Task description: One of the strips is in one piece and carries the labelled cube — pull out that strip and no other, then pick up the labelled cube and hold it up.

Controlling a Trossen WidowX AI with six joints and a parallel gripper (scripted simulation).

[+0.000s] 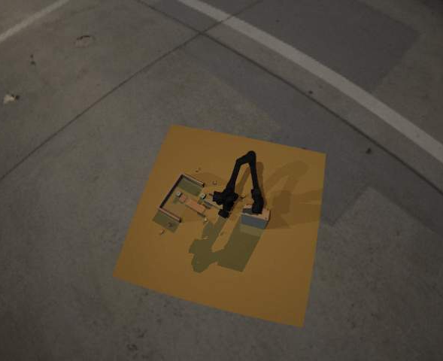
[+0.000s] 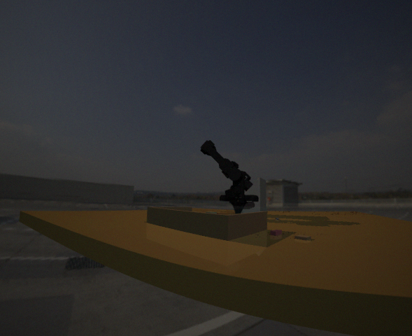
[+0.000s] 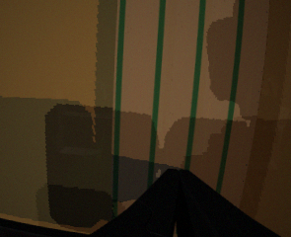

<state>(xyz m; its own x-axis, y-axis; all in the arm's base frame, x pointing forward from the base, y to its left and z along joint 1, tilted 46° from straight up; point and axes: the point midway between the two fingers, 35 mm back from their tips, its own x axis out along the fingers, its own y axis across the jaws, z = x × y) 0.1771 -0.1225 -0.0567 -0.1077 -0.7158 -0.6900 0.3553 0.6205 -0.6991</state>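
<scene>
My gripper tip is 90 mm short of the green-striped strip and 30 mm to the left of it. The rest, counted from my gripper tip: white block: 140 mm ahead, 100 mm to the left; pink piece: 390 mm ahead, 170 mm to the left.
</scene>
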